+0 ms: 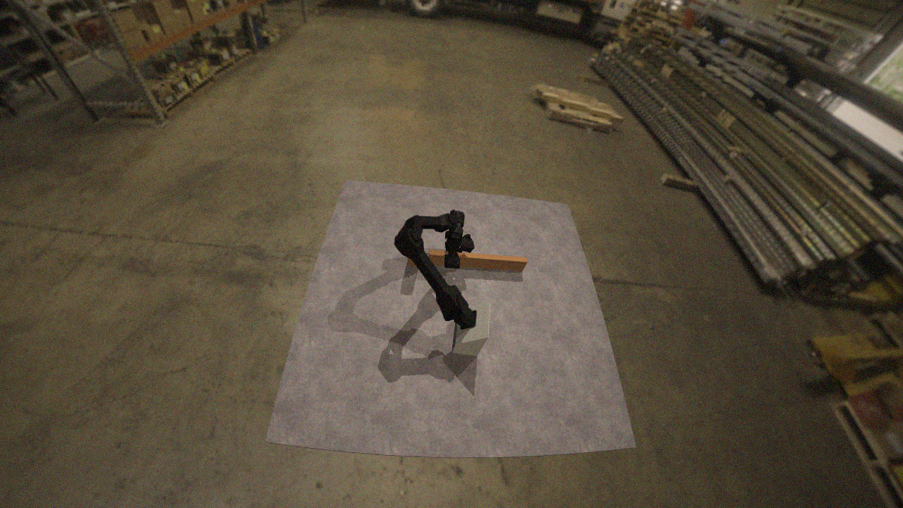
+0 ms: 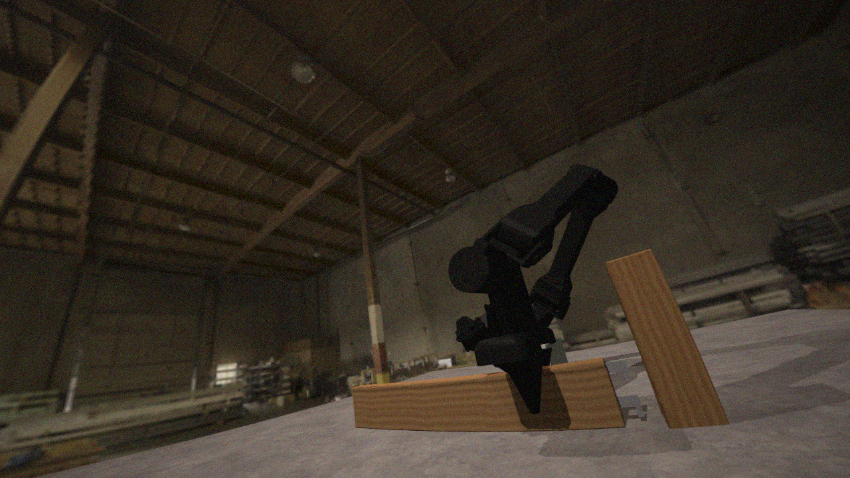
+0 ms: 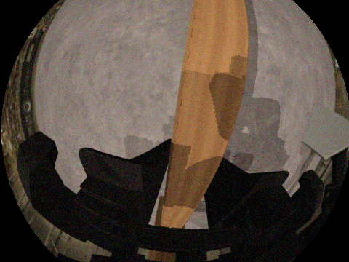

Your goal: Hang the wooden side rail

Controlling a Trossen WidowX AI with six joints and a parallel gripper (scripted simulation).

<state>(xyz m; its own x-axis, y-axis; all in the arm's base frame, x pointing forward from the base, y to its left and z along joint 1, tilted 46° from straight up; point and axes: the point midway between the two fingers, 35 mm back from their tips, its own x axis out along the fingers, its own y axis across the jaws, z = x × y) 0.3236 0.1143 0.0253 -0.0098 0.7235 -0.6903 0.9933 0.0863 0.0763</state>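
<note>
Right now the headboard post is 20 mm behind my gripper tip, 160 mm to the left of it and 60 mm above it.
</note>
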